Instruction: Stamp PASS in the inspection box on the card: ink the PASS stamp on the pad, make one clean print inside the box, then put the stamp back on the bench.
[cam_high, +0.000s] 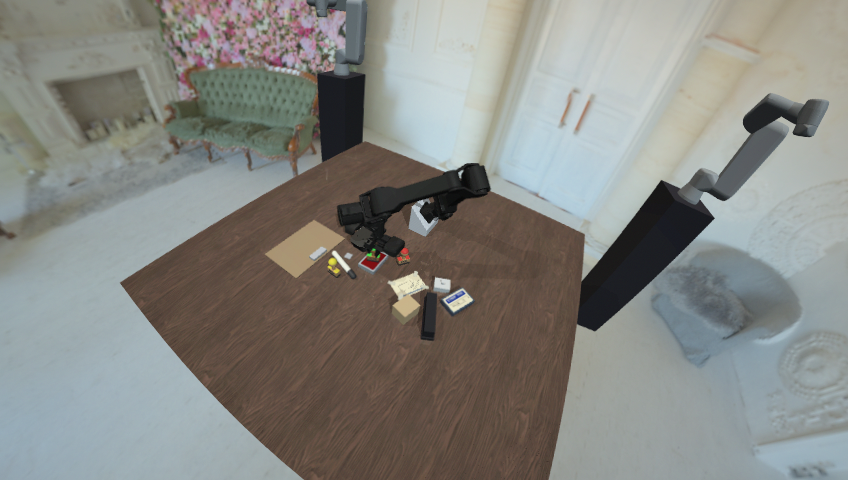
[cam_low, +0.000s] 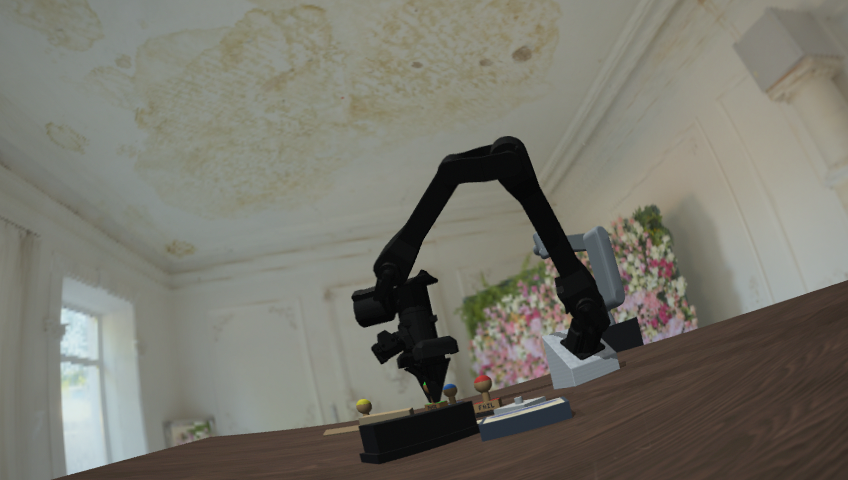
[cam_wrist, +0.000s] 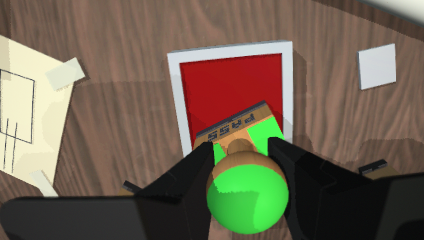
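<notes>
Now: the red ink pad 3 cm below my gripper tip. Also, from my gripper tip: green-knobbed stamp (right at my gripper tip); then red-knobbed stamp (5 cm behind, 9 cm to the left, 2 cm below); then white marker (7 cm ahead, 6 cm to the right, 3 cm below).
</notes>
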